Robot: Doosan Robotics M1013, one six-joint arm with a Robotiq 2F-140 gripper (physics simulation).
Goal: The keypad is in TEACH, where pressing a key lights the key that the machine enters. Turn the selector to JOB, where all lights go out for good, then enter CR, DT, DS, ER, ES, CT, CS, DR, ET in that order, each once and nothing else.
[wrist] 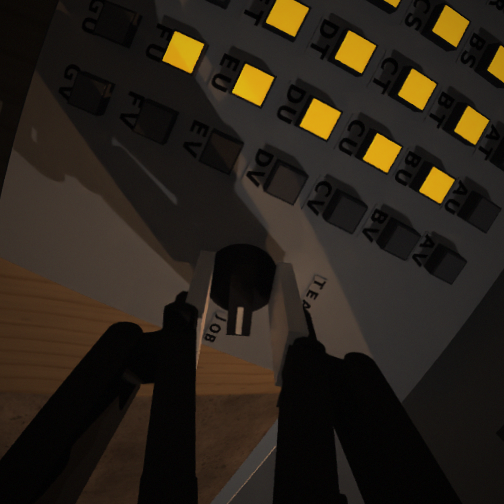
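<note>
The grey keypad panel (400, 310) fills the wrist view. Its black selector knob (242, 272) sits at the near edge, and its white pointer mark (239, 320) lies between the JOB label (214, 327) and the TEACH label (314, 292), closer to JOB. My gripper (245, 265) has its fingers set narrow, one on each side of the knob, gripping nothing. Many keys glow yellow: FU (182, 51), EU (253, 84), DU (320, 118), CU (381, 152), BU (436, 184), ET (287, 16), DT (355, 51), CT (416, 89), BT (471, 125) and CS (450, 25). The V row, such as DV (285, 181), is dark.
The panel stands on a wooden table top (60, 325). A dark block (465, 400) rises at the lower right. A dark edge (15, 75) runs along the upper left.
</note>
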